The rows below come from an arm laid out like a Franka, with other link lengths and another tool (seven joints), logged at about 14 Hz.
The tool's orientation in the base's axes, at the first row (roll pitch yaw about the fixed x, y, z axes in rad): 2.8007, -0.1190, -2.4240
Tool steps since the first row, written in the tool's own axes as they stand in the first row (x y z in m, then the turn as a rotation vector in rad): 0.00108, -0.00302, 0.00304, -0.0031, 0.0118, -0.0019; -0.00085, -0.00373, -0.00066, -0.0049, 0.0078, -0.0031; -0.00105, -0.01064, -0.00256, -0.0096, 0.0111, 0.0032; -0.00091, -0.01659, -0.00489, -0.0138, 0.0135, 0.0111; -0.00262, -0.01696, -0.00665, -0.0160, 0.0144, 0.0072
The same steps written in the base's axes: 0.00005, -0.00239, -0.00372, -0.0041, 0.0104, 0.0053; 0.00304, -0.00231, -0.00072, 0.0000, 0.0084, 0.0049; 0.00784, -0.00760, -0.00126, -0.0003, 0.0150, -0.0004; 0.01195, -0.01249, -0.00104, -0.0010, 0.0209, -0.0075; 0.01399, -0.01196, 0.00028, 0.0013, 0.0223, -0.0039
